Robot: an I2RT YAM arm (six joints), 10 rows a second.
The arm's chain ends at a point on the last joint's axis. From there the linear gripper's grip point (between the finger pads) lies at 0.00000 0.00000 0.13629 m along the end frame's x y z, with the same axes.
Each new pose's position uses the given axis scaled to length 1; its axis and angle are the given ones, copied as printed.
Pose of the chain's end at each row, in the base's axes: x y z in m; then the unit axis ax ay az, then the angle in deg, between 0 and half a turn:
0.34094 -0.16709 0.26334 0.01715 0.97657 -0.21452 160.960
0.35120 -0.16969 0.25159 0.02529 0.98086 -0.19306 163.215
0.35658 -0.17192 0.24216 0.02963 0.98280 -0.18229 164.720
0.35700 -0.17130 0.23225 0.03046 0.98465 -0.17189 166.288
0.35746 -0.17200 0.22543 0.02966 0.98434 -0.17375 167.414
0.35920 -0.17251 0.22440 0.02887 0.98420 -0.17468 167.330
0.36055 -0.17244 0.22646 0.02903 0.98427 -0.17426 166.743
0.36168 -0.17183 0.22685 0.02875 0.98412 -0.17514 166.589
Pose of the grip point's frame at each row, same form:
0.38338 -0.22339 0.14671 0.01715 0.97657 -0.21452 160.960
0.38850 -0.22120 0.13105 0.02529 0.98086 -0.19306 163.215
0.39043 -0.22095 0.11959 0.02963 0.98280 -0.18229 164.720
0.38740 -0.21776 0.10778 0.03046 0.98465 -0.17189 166.288
0.38531 -0.21894 0.10055 0.02966 0.98434 -0.17375 167.414
0.38726 -0.21966 0.09964 0.02887 0.98420 -0.17468 167.330
0.38995 -0.21948 0.10197 0.02903 0.98427 -0.17426 166.743
0.39143 -0.21908 0.10252 0.02875 0.98412 -0.17514 166.589

